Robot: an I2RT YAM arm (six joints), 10 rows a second.
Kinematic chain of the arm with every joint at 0, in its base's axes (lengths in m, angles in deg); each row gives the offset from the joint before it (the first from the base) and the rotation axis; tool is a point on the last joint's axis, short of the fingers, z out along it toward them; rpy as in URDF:
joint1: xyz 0 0 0.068 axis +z
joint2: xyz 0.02 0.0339 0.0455 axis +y
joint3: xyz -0.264 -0.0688 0 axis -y
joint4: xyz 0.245 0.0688 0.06 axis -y
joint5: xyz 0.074 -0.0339 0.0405 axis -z
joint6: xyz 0.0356 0 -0.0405 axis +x
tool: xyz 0 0 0 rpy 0 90 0
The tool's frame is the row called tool.
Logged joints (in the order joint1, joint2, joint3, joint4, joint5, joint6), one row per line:
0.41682, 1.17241, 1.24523, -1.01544, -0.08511, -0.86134
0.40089, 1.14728, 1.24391, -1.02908, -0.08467, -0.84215
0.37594, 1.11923, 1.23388, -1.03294, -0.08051, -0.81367
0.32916, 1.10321, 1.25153, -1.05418, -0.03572, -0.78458
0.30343, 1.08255, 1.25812, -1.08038, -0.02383, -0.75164
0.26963, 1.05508, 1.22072, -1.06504, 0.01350, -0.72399
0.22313, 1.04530, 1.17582, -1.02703, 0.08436, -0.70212
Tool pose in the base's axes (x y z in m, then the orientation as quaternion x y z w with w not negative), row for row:
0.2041, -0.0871, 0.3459, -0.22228, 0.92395, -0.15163, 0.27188
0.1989, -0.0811, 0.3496, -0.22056, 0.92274, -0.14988, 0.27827
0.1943, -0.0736, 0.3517, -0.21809, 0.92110, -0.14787, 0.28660
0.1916, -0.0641, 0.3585, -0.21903, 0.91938, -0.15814, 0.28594
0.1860, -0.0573, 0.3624, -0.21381, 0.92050, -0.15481, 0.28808
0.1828, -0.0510, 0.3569, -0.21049, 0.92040, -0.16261, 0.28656
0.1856, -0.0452, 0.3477, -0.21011, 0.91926, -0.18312, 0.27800
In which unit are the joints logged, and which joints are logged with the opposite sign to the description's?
The joints are logged in radians. Opposite sign: joint1.
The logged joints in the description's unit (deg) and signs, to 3 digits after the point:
-23.882, 67.174, 71.346, -58.180, -4.876, -49.351
-22.969, 65.734, 71.271, -58.962, -4.851, -48.252
-21.540, 64.127, 70.696, -59.183, -4.613, -46.620
-18.859, 63.209, 71.707, -60.400, -2.047, -44.953
-17.385, 62.026, 72.085, -61.901, -1.365, -43.066
-15.449, 60.452, 69.942, -61.022, 0.773, -41.482
-12.784, 59.891, 67.370, -58.844, 4.833, -40.229

